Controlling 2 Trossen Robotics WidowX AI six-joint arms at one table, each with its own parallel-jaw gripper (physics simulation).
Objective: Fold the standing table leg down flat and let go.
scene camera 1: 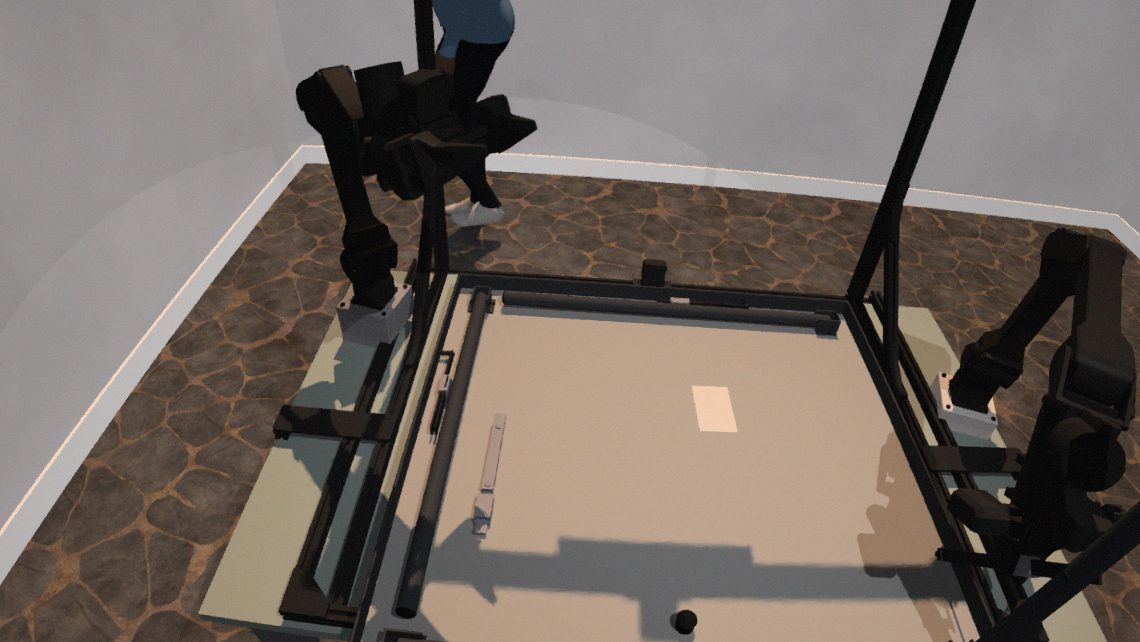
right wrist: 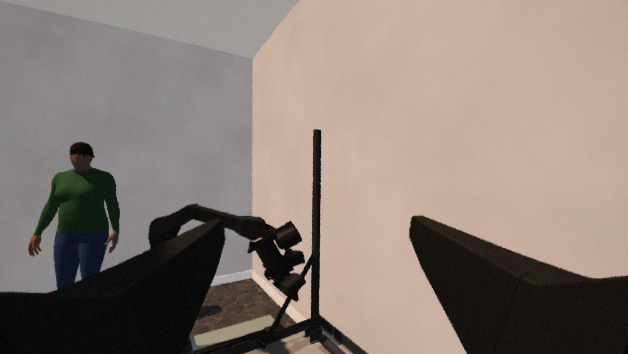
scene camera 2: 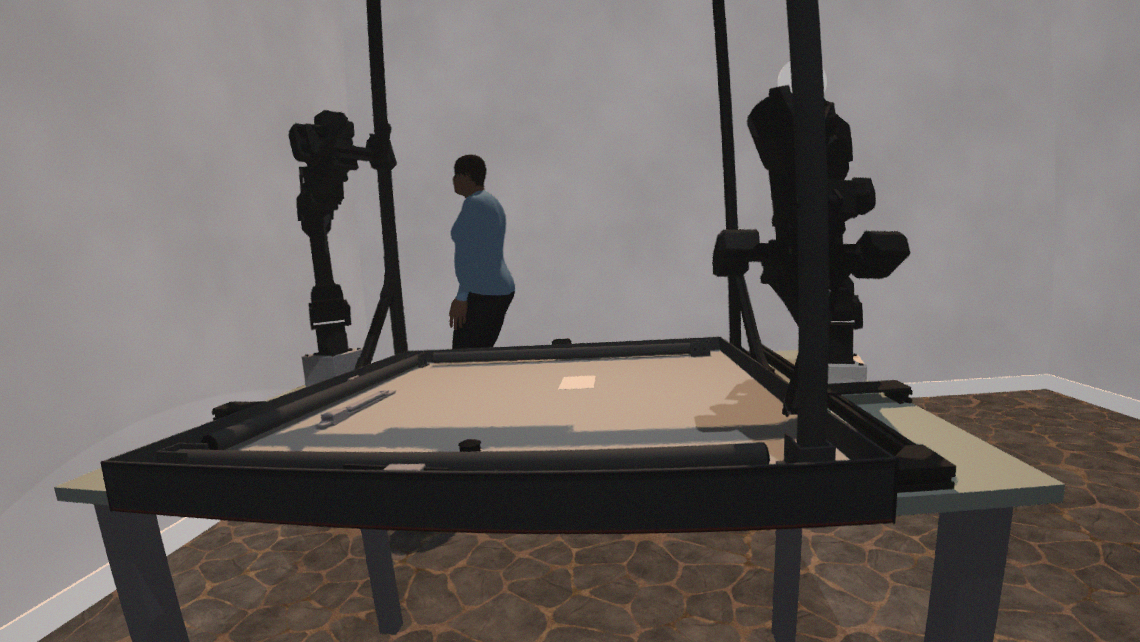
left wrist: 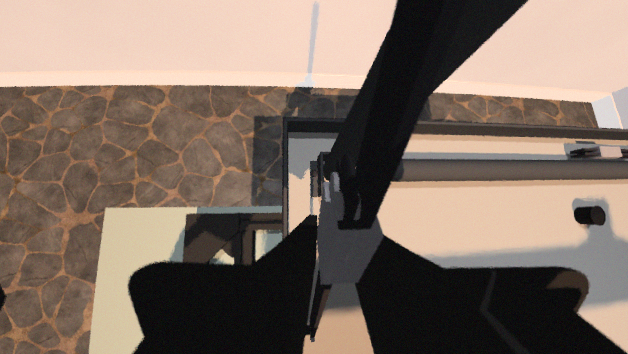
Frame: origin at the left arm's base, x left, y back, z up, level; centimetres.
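Where they show: left gripper, between the fingertips: [scene camera 1: 1009, 583] [right wrist: 296, 299]; right gripper, between the fingertips: [scene camera 1: 512, 137] [right wrist: 318, 227] [scene camera 2: 368, 121]; left arm's base, origin of its link: [scene camera 1: 967, 397] [scene camera 2: 833, 360]; right arm's base, origin of its link: [scene camera 1: 374, 295] [scene camera 2: 333, 352].
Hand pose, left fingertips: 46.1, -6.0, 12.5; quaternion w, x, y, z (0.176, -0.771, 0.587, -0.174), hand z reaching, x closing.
Note:
Each offset is from my left fingertips to the centre of the thing, as dx, dy, dz. "pt": to the spot under its first point.
The standing table leg {pt +6.9, -1.4, +13.0} [scene camera 1: 1076, 575] [scene camera 2: 807, 159] [left wrist: 405, 100] rises upright as a thick dark post from the near right corner of the frame. In the left wrist view its grey hinge bracket {-0.4, +0.0, +3.2} [left wrist: 350, 250] fills the gap between the fingers. My left gripper [scene camera 1: 1023, 558] [left wrist: 330, 223] is shut on the leg at this bracket, which partly hides the right-hand finger. In scene camera 2 the leg covers its fingertips. My right gripper [scene camera 1: 508, 138] [right wrist: 318, 227] is open and empty, high above the far left side.
Folded legs lie along the left [scene camera 1: 442, 478], back {pt -47.2, -49.5, -11.4} [scene camera 1: 670, 308] and front {pt +15.3, -29.2, -9.3} [scene camera 2: 478, 458] edges. A grey bar {-3.0, -64.9, -12.1} [scene camera 1: 493, 458], a pale card {pt -27.3, -37.5, -13.2} [scene camera 1: 713, 408] and a black knob {+9.9, -34.1, -11.1} [scene camera 1: 685, 621] lie inside the frame. Upright posts [scene camera 1: 917, 159] [scene camera 2: 382, 207] stand behind; a person [scene camera 2: 482, 247] stands beyond.

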